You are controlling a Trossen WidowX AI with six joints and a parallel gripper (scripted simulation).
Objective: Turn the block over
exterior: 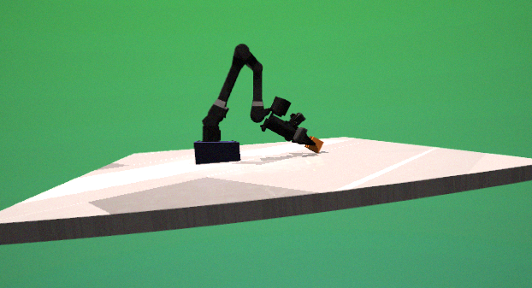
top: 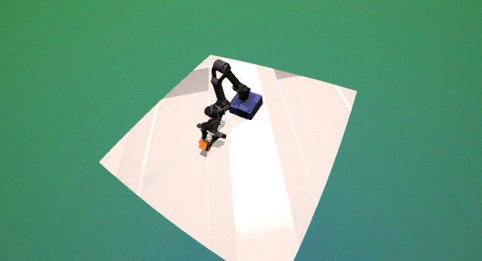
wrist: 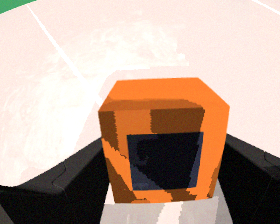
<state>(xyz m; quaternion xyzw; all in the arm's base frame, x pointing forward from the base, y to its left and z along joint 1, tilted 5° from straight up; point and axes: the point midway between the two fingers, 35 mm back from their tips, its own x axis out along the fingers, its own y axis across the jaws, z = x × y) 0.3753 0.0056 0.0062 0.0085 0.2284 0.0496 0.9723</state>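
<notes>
My gripper tip is now 1 cm past the block.
</notes>
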